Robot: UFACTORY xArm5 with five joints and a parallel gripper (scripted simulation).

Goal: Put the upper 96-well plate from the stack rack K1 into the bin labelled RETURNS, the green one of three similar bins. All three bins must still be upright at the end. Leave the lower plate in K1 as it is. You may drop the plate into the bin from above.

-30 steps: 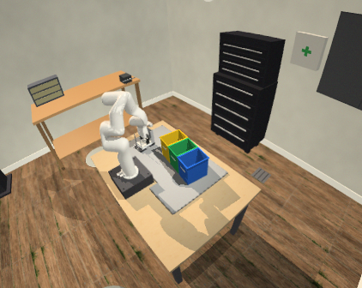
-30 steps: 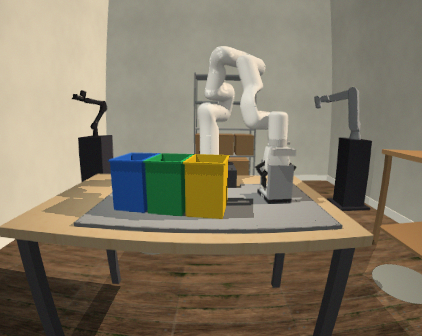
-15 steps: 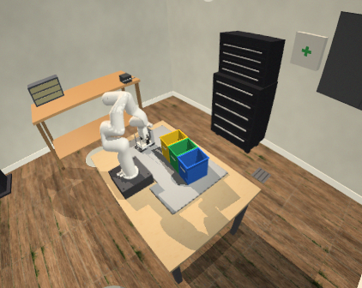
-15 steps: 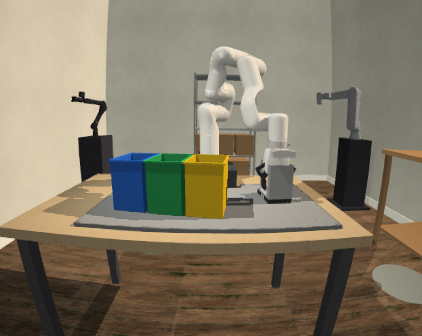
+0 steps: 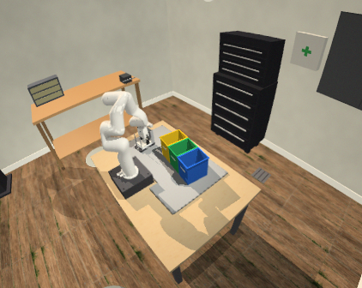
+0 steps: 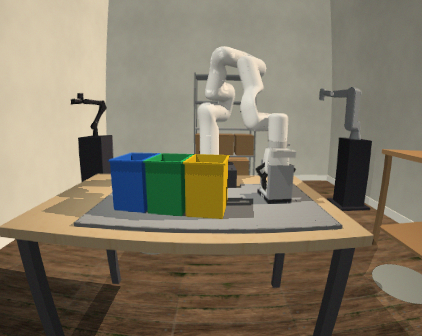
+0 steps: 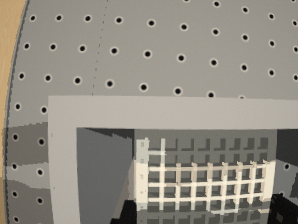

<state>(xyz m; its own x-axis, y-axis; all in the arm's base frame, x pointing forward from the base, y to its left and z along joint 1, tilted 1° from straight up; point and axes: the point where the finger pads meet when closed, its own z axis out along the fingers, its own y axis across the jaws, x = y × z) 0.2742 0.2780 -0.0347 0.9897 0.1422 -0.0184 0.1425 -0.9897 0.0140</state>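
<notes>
My hand is 10 mm above the white 96-well plate. Also, from my hand: yellow bin: 130 mm ahead, 260 mm to the right, 40 mm above; then green bin: 120 mm ahead, 390 mm to the right, 40 mm above; then blue bin: 110 mm ahead, 520 mm to the right, 40 mm above.
</notes>
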